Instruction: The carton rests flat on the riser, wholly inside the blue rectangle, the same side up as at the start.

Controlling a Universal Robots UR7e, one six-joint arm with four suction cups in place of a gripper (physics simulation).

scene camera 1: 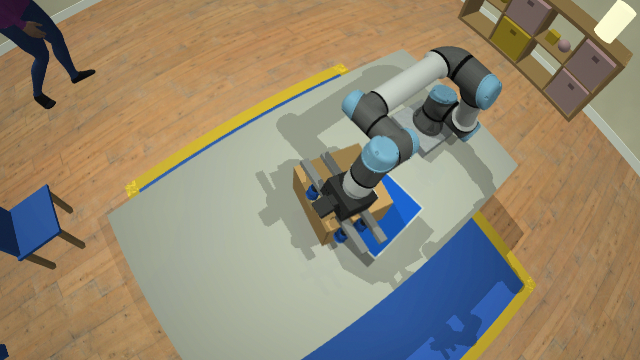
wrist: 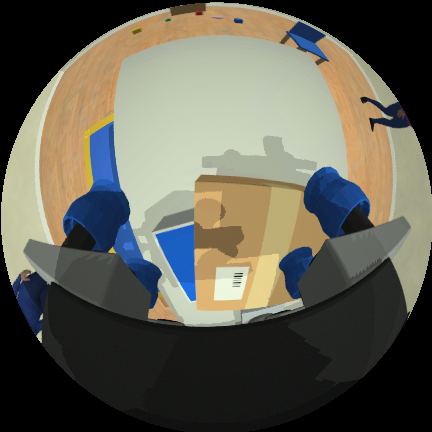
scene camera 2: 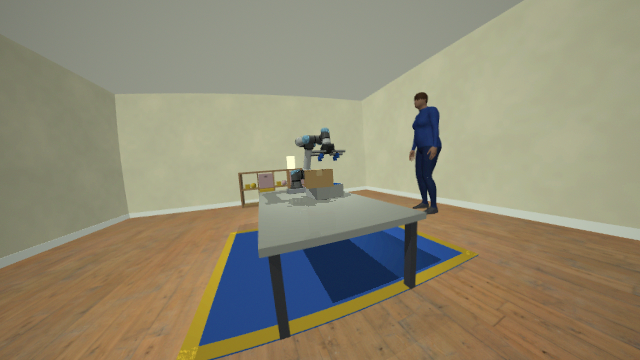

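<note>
The brown carton (scene camera 1: 350, 154) (scene camera 2: 318, 179) (wrist: 215, 255) sits on the grey riser (scene camera 2: 330, 193) (wrist: 177, 218), with a white barcode label (wrist: 231, 283) on its upward face. It looks level in scene camera 2. The blue rectangle (scene camera 1: 407, 200) (wrist: 177, 245) shows beside one side of the carton; the rest is covered. Whether the carton's far edges lie inside it cannot be told. My gripper (scene camera 1: 335, 214) (scene camera 2: 328, 157) (wrist: 217, 240) is open, its four blue suction cups above the carton's top with a visible gap. The tool hides part of the carton in scene camera 1.
The riser stands on the grey table (scene camera 1: 200, 240) (scene camera 2: 310, 220) near the arm's base (scene camera 1: 425, 137). A shelf unit (scene camera 1: 526, 66) stands beyond the table. A blue chair (scene camera 1: 35, 220) (wrist: 306, 42) and a person (scene camera 1: 37, 50) are off one side; another person (scene camera 2: 426, 150) stands across the room.
</note>
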